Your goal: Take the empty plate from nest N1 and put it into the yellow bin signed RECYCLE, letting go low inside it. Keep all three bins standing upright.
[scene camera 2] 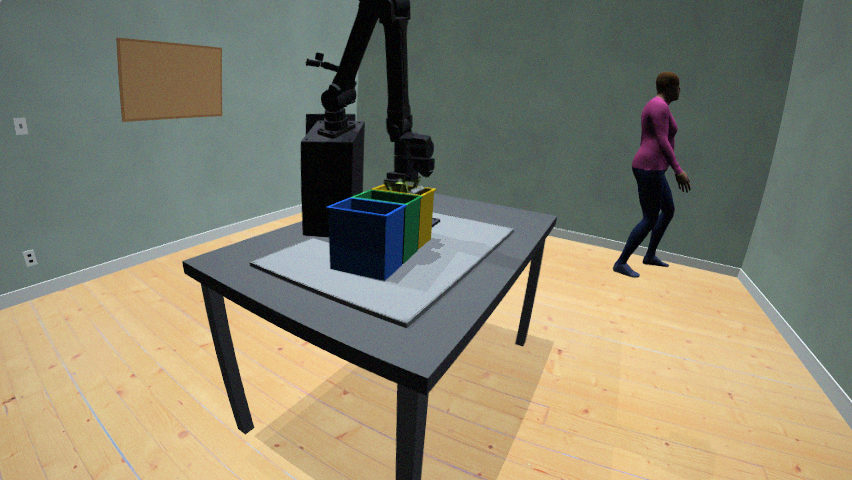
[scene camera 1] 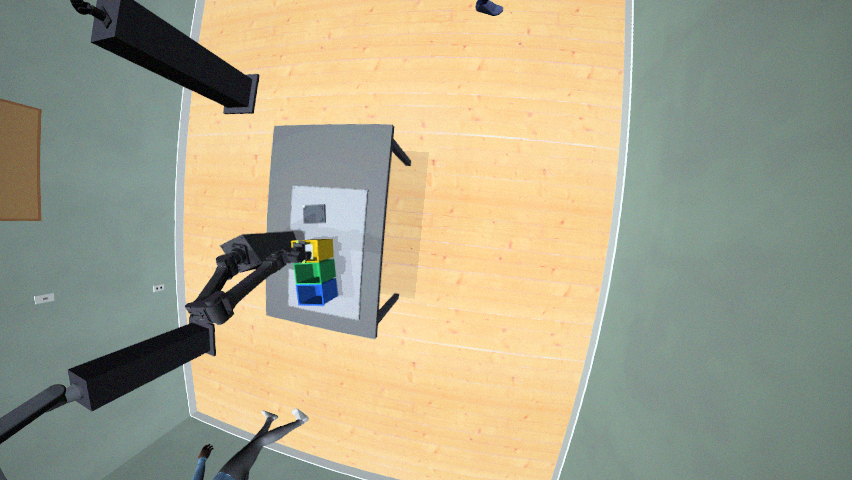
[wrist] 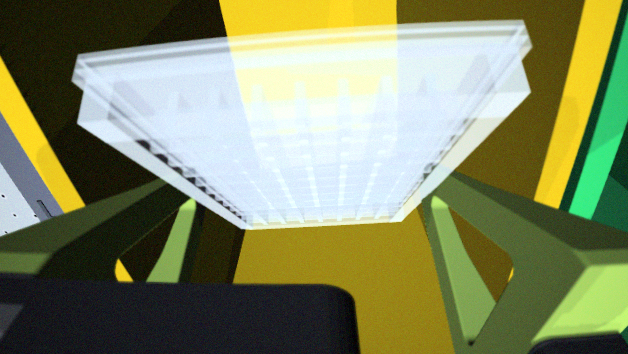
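Where they show: gripper, fingertip midpoint: (scene camera 1: 308, 250) (wrist: 313, 176); arm's base, origin of the base link: (scene camera 2: 336, 130) (scene camera 1: 241, 253).
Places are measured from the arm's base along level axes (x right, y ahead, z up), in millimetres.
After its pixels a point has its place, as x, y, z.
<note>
My gripper (scene camera 1: 301, 251) @[-35, 274, -225] (scene camera 2: 404, 184) @[-35, 274, -225] (wrist: 313, 176) @[-35, 274, -225] is shut on the clear, whitish plate (wrist: 310, 150) @[-37, 307, -187], its green fingers on the plate's two long sides. The plate is between the side walls of the yellow bin (scene camera 1: 324, 249) @[-51, 362, -260] (scene camera 2: 425, 220) @[-42, 364, -277] (wrist: 320, 265) @[-29, 196, -251], close to rim height in the scene camera 2 view; its exact depth cannot be told. In the wrist view the plate looks apart from the bin's left and right rims. The yellow bin stands upright; its sign does not show. A dark grey block (scene camera 1: 314, 213) @[-257, 208, -351], which may be a nest, lies on the mat; no label is readable.
The green bin (scene camera 1: 328, 271) @[87, 390, -279] (scene camera 2: 411, 229) @[85, 389, -272] (wrist: 597, 160) @[32, 310, -183] stands upright beside the yellow one, and the blue bin (scene camera 1: 330, 292) @[218, 416, -276] (scene camera 2: 357, 244) @[282, 346, -273] stands upright beyond it. They stand on a light mat (scene camera 1: 351, 202) @[-356, 458, -363] on the grey table (scene camera 1: 333, 155) @[-646, 284, -375]. A person in pink (scene camera 2: 657, 137) is behind the table.
</note>
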